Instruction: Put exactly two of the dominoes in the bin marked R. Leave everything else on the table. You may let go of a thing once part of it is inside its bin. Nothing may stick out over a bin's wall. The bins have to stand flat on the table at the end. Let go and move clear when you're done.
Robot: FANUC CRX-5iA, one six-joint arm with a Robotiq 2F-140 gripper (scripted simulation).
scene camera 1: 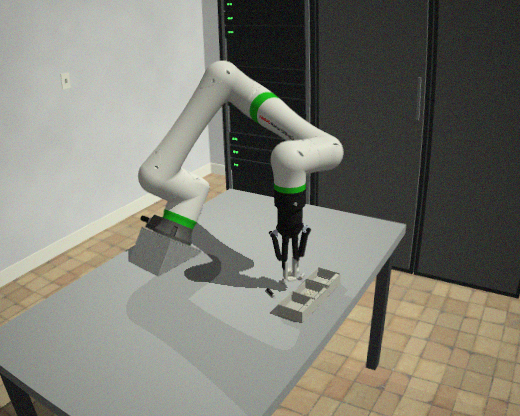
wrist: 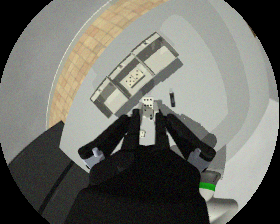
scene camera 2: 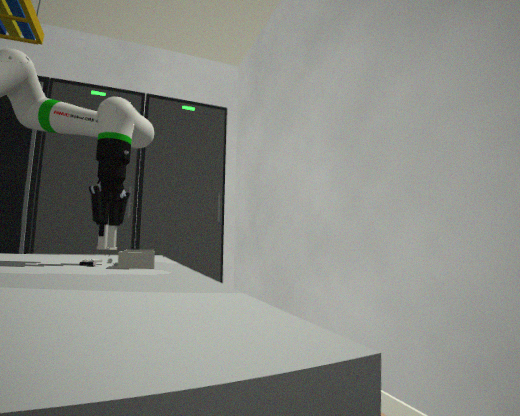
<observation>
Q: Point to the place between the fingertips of my gripper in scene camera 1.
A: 289,277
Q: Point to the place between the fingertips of my gripper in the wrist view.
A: At 148,107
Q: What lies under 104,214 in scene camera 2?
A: My gripper.
</observation>
